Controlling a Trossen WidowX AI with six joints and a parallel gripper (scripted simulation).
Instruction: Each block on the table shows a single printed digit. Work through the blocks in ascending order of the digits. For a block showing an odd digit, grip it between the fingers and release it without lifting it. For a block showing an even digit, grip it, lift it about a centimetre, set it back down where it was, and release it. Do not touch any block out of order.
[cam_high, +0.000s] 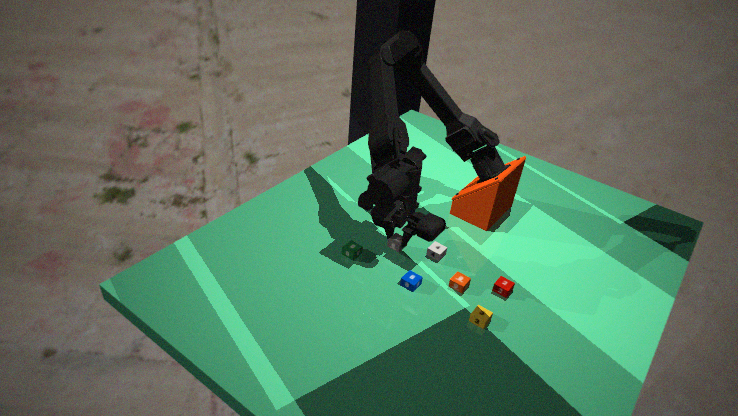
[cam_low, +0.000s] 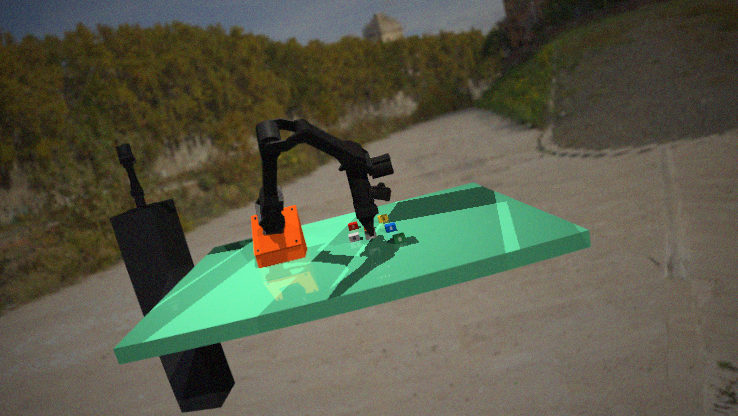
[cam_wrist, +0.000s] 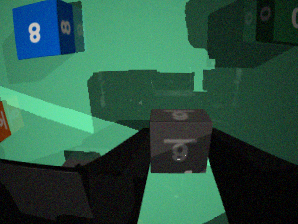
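The blue block lies 5 cm ahead of my gripper tip, 9 cm to the left of it and 1 cm below it. Round my gripper tip: grey block (right at my gripper tip); then green block (8 cm ahead, 6 cm to the right, 1 cm below); then white block (6 cm behind, 7 cm to the left, 1 cm below).
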